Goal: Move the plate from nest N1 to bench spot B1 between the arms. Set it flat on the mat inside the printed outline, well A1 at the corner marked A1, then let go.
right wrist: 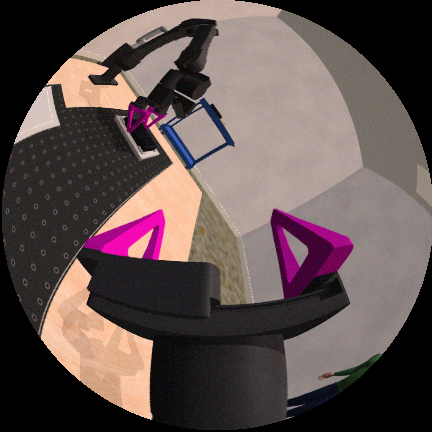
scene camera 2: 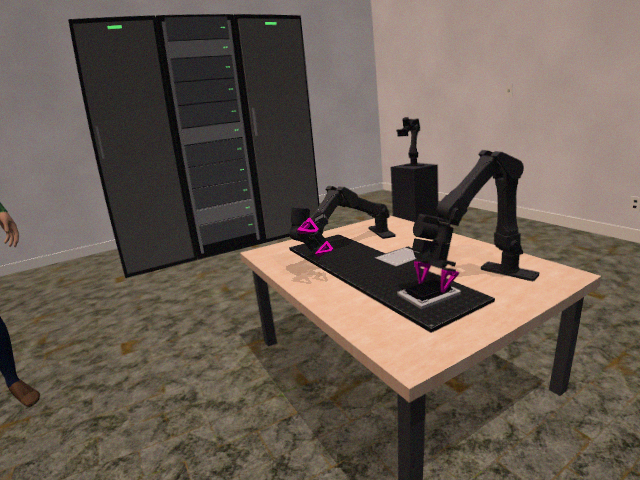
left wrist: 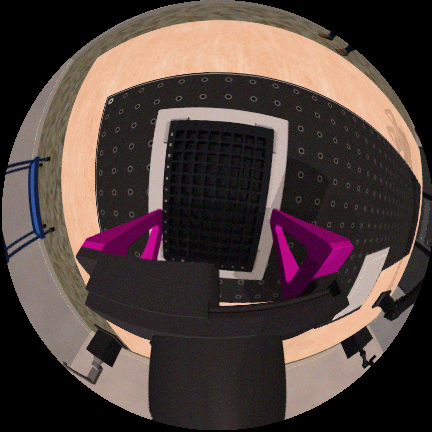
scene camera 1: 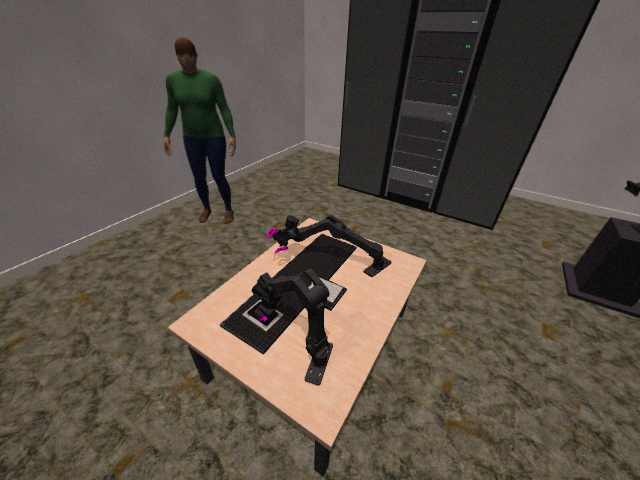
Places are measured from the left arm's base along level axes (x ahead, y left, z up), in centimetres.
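Where they show: left gripper, fingertip midpoint: [right wrist: 136, 130] [scene camera 2: 431, 288] [left wrist: 216, 214] [scene camera 1: 265, 314]; right gripper, fingertip midpoint: [right wrist: 217, 214] [scene camera 2: 325, 240] [scene camera 1: 271, 245]; left arm's base, link origin: [right wrist: 103, 80] [scene camera 2: 509, 272] [scene camera 1: 319, 361]; right arm's base, link origin: [scene camera 2: 381, 232] [left wrist: 381, 297] [scene camera 1: 377, 267].
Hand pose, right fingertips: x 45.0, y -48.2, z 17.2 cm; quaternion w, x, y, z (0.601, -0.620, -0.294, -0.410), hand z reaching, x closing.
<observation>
Things, the pixels of their top centre, and the offset from my right fingertips. Level surfaces: height alone.
- black plate, top centre: [left wrist: 213, 199] [right wrist: 141, 131] [scene camera 2: 428, 287] [scene camera 1: 262, 312] dx -11.2, dy +34.6, dz -13.2 cm
- pale grey frame, top centre: [left wrist: 212, 197] [right wrist: 139, 133] [scene camera 2: 429, 289] [scene camera 1: 262, 313] dx -11.2, dy +34.7, dz -14.1 cm
- pale mat, surface height: dz -15.7 cm
- perforated black board, surface height: dz -15.8 cm
- wooden table, surface height: dz -17.1 cm
The black plate [scene camera 2: 424, 291] [left wrist: 217, 185], a grid of square wells, lies flat in nest N1, a pale grey frame [scene camera 1: 254, 322] [scene camera 2: 423, 304] [left wrist: 220, 114] [right wrist: 132, 142]. My left gripper [scene camera 2: 433, 286] [left wrist: 216, 214] is open, pointing down, its magenta fingertips at the plate's two long sides; I cannot tell whether they touch it. Bench spot B1 is the pale mat [scene camera 1: 333, 291] [scene camera 2: 397, 256] [left wrist: 367, 280] [right wrist: 37, 117] beside the black board; its printed outline shows faintly in the right wrist view. My right gripper [scene camera 1: 272, 243] [right wrist: 217, 214] is open and empty, raised beyond the board's far end. The A1 marks are not readable.
The perforated black board [scene camera 1: 323, 255] [scene camera 2: 361, 268] [left wrist: 350, 172] runs along the wooden table [scene camera 1: 356, 330] [scene camera 2: 336, 304]. The left arm [scene camera 1: 315, 325] [scene camera 2: 506, 211] reaches over the near part of the board in scene camera 1. A person [scene camera 1: 199, 108] stands beyond the table.
</observation>
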